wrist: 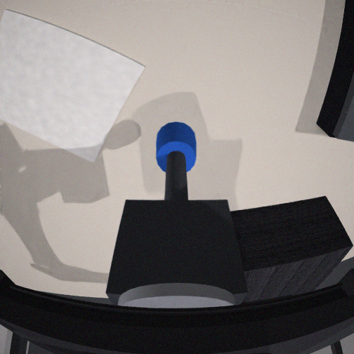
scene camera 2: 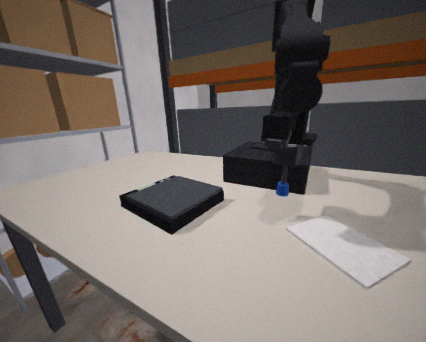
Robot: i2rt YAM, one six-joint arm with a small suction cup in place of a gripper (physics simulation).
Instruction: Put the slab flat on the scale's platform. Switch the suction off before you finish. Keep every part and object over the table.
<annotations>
thin white slab: wrist; scene camera 2
same spot on thin white slab: (wrist: 69,89) = (scene camera 2: 325,235)
</annotations>
